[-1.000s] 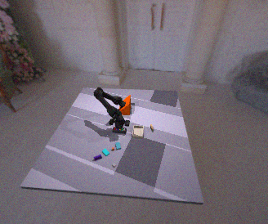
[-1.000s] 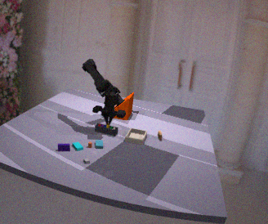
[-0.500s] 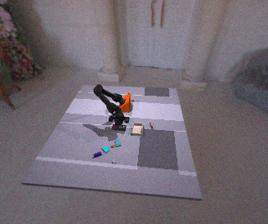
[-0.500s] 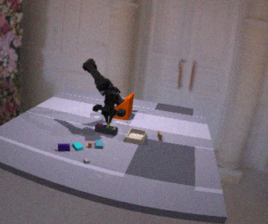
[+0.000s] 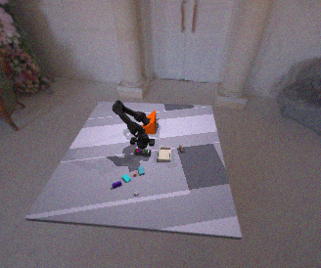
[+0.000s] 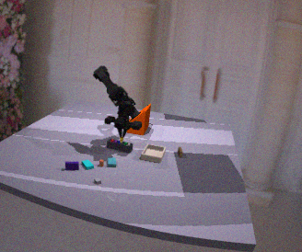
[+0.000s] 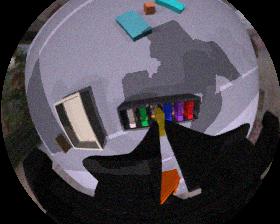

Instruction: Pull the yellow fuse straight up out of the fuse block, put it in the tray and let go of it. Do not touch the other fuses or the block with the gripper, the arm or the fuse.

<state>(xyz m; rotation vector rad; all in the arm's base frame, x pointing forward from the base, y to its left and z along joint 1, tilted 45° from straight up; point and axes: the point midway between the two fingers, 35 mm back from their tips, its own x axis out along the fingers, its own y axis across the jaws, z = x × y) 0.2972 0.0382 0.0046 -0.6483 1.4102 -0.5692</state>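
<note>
Now: the beige tray 10 mm behind my gripper tip, 170 mm to the left of it and 60 mm below it. Also, from my gripper tip: purple block (310 mm ahead, 120 mm to the right, 50 mm below); orange cube (210 mm ahead, 20 mm to the right, 50 mm below); yellow fuse (10 mm below).
</note>
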